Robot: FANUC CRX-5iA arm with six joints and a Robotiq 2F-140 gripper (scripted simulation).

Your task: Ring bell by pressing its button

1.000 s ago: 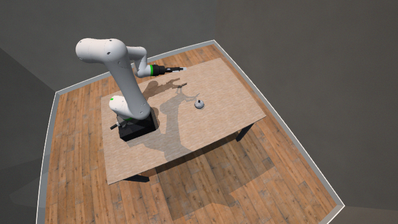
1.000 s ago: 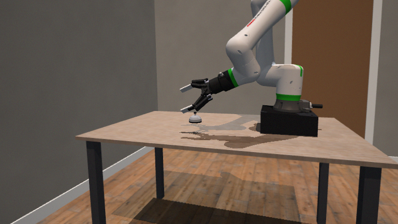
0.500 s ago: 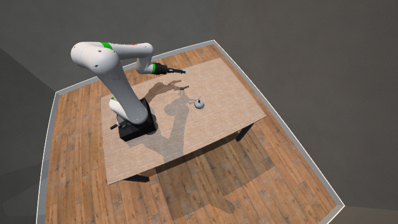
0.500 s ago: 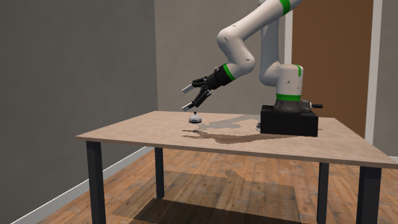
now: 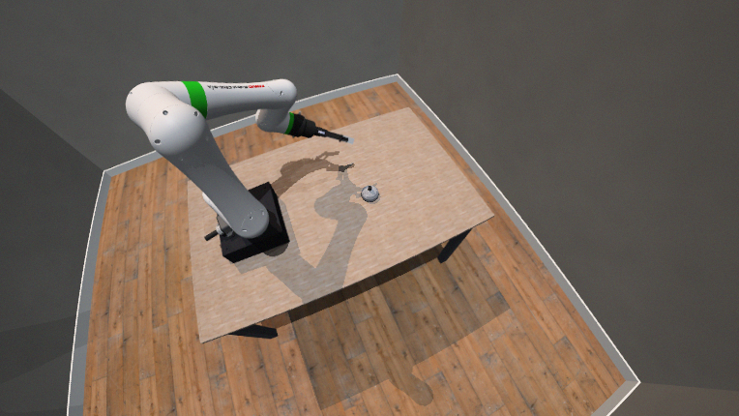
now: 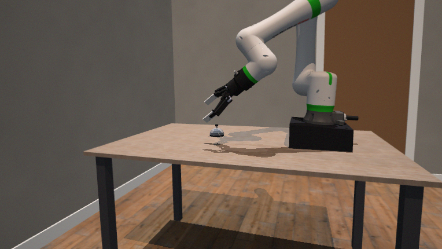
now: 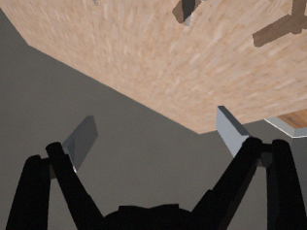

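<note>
Right now the grey dome bell is 10 mm behind my hand, 240 mm to the right of it and 130 mm below it.
</note>
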